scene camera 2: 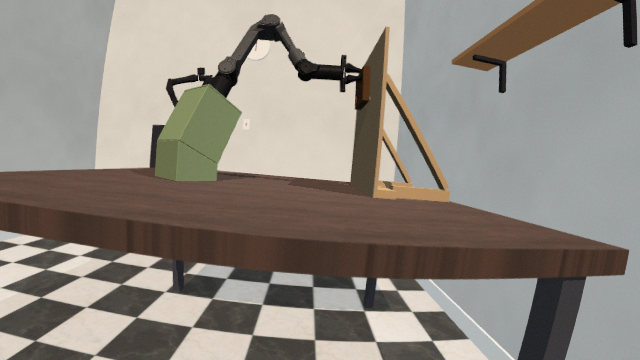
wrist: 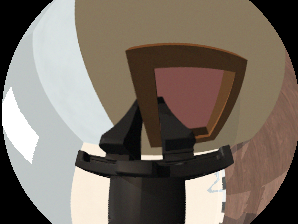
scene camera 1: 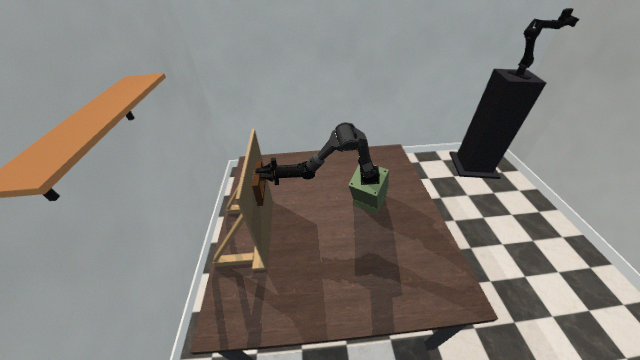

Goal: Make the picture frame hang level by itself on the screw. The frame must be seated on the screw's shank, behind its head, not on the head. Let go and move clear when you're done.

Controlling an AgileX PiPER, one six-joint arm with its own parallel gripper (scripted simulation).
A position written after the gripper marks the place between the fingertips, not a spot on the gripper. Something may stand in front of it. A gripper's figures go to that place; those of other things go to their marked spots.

The gripper [wrist: 150, 103]: 13 cm from the lens. A brown picture frame [wrist: 202, 99]: 15 cm from the lens.
